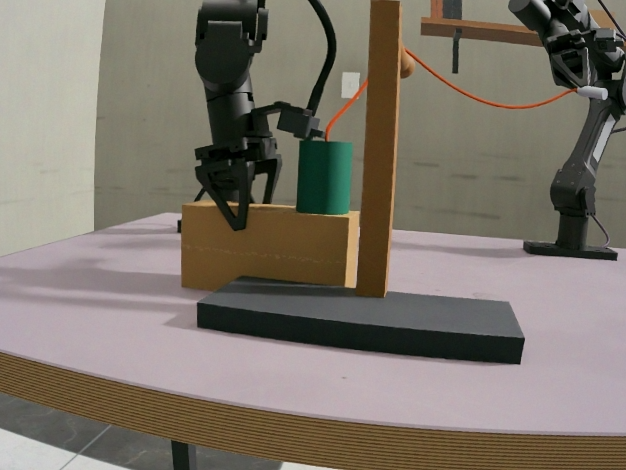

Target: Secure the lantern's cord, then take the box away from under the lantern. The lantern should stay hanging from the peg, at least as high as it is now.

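Places are measured from the left arm's base along level axes (x ahead, y left, z up), in millimetres.
Where they show: left gripper, fingertip midpoint: (585, 90); right gripper, fingertip midpoint: (251, 226); left arm's base at its link origin: (570, 251).
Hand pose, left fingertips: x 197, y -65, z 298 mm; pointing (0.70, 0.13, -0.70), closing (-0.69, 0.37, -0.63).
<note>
Things, the pixels of their centre, and the offset from my left fingertips. "pt": a spot on its surface instead.
- green lantern at the middle of its body: (324, 176) dy -390, dx +244, dz -164 mm
- tan box at the middle of its body: (268, 249) dy -452, dx +242, dz -254 mm
- orange cord at a spot on its surface: (498, 106) pt dy -161, dx +60, dz -49 mm
- wooden peg at a spot on its surface: (406, 64) pt dy -302, dx +132, dz -10 mm
- white cord end at a spot on its surface: (592, 92) pt dy +5, dx +24, dz -5 mm
- wooden post at the middle of its body: (381, 146) dy -325, dx +302, dz -127 mm
The green lantern (325, 177) is upright over the right end of the tan box (267, 250), its bottom at the box's top; whether it touches is not clear. The orange cord (498, 106) runs slanting from the lantern, behind the post and over the wooden peg (406, 64), then sags to a white cord end (592, 92) at the right. My left gripper (579, 87) is shut on the cord beside that white end, high at the right. My right gripper (251, 215) straddles the box's upper part, shut on it; its far fingertip is hidden behind the box.
The wooden post (378, 151) stands on a dark base slab (364, 313) in front of the box, just right of the lantern. The table's front edge (303, 424) curves across the bottom. A wooden shelf (480, 31) is on the back wall.
</note>
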